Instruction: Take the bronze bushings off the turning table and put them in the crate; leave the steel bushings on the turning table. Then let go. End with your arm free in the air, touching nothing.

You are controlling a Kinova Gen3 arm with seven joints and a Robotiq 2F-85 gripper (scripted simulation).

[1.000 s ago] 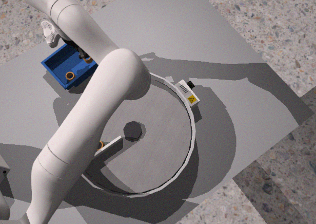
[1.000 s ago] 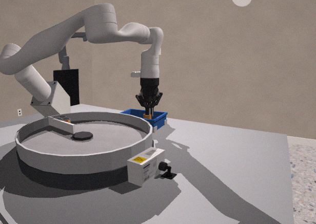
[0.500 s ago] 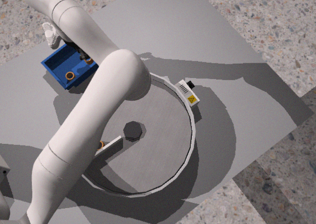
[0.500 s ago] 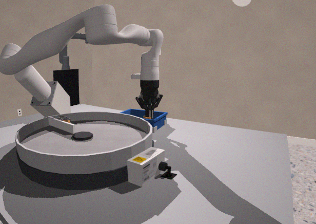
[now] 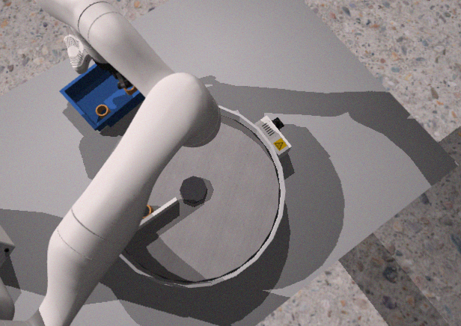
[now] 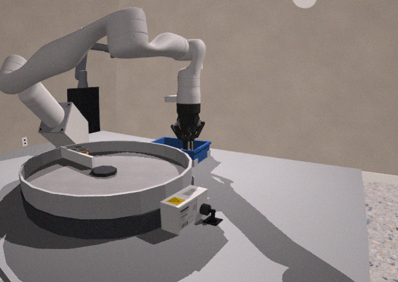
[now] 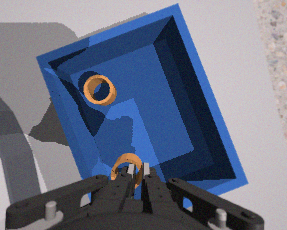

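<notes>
Right now my hand is 5 cm past the blue crate, 3 cm above it and 2 cm to the right of it. Round my hand: round turning table (34 cm to the right, 4 cm behind).
</notes>
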